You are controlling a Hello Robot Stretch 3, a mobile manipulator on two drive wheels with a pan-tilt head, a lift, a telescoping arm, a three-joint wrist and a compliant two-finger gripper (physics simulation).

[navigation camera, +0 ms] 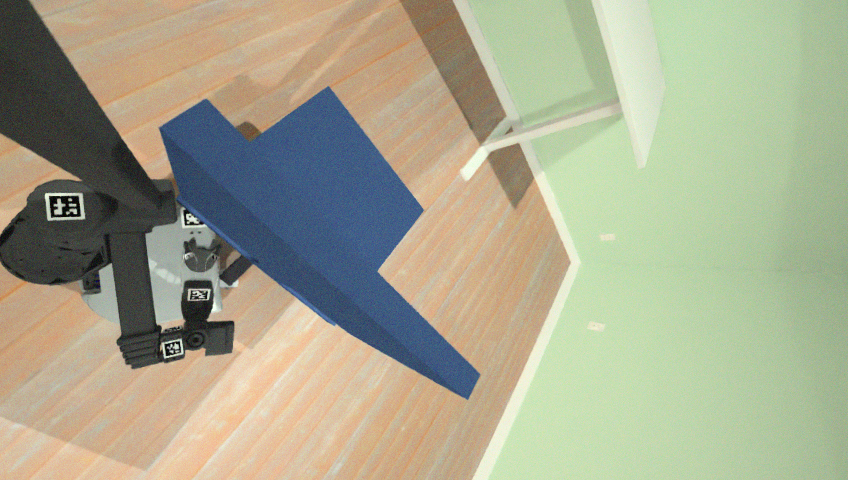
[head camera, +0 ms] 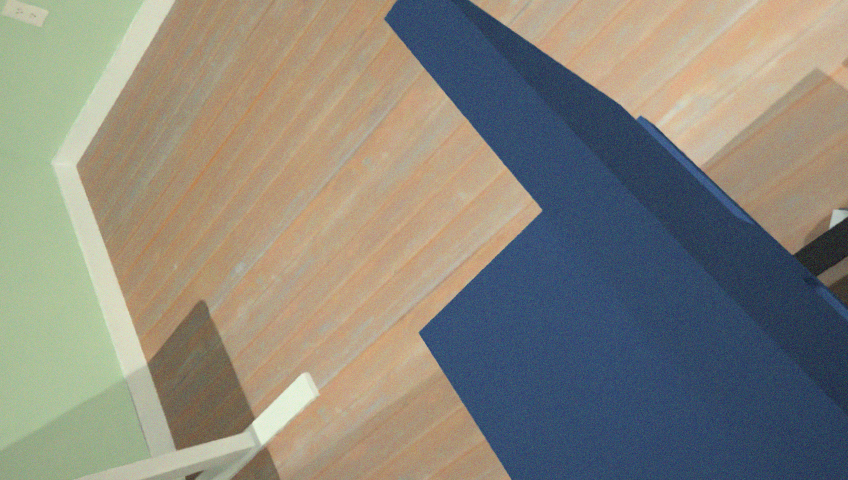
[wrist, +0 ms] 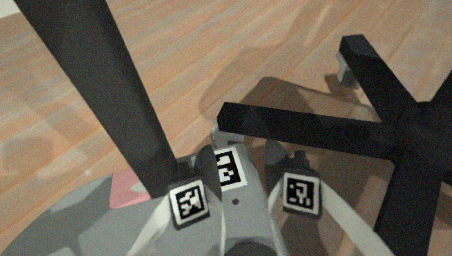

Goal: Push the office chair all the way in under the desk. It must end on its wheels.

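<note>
The blue office chair stands upright, turned at an angle, its seat towards the wall side and its backrest near the robot. Its black star base shows in the wrist view, with one caster close to the robot's base; contact cannot be told. The white desk stands by the wall, at lower left in the head view and upper right in the navigation view. The chair is out in front of it, apart from its visible leg. My gripper is open and empty over the robot's base, beside the chair's backrest.
The robot's grey base lies beneath the arm, partly hidden by the chair back. Green walls with a white baseboard meet in a corner. The floor is wooden planks.
</note>
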